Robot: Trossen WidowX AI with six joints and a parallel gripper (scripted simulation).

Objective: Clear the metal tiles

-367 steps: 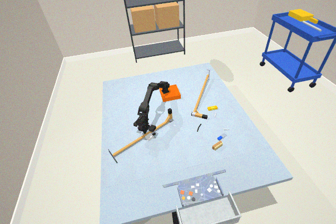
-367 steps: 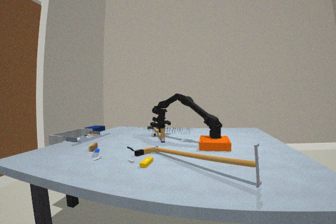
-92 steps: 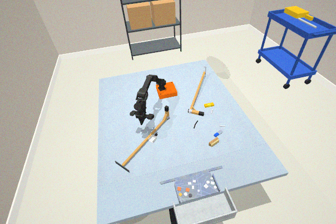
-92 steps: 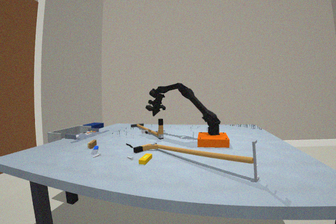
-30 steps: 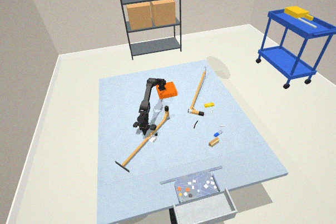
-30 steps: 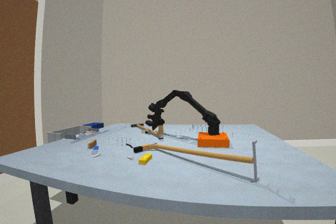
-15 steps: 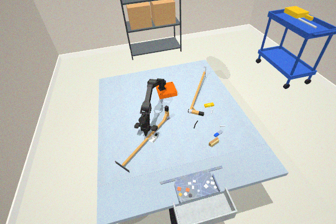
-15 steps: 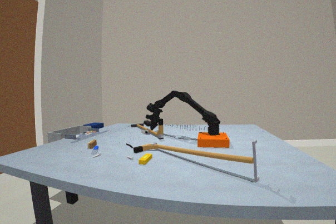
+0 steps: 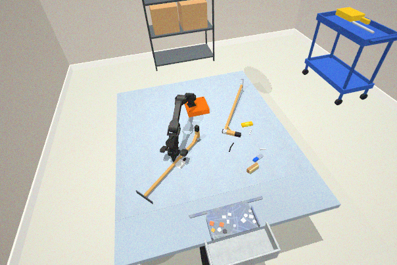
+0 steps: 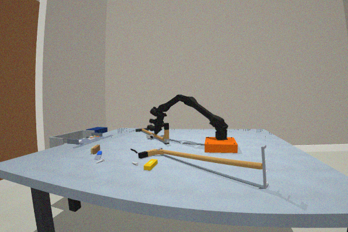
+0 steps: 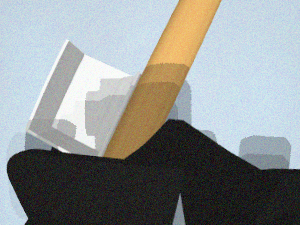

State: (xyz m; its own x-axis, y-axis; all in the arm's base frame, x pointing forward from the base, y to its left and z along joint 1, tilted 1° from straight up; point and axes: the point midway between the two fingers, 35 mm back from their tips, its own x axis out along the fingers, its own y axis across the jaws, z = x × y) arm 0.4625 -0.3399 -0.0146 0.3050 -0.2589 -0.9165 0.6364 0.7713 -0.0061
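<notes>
Now: gripper tip 2 cm short of the scraper and 5 cm below it. Also, from my gripper tip: white-and-black piece (3 cm ahead, 5 cm to the left); wooden block (30 cm ahead, 45 cm to the left, 1 cm above); black curved strip (7 cm ahead, 42 cm to the left, 1 cm below).
</notes>
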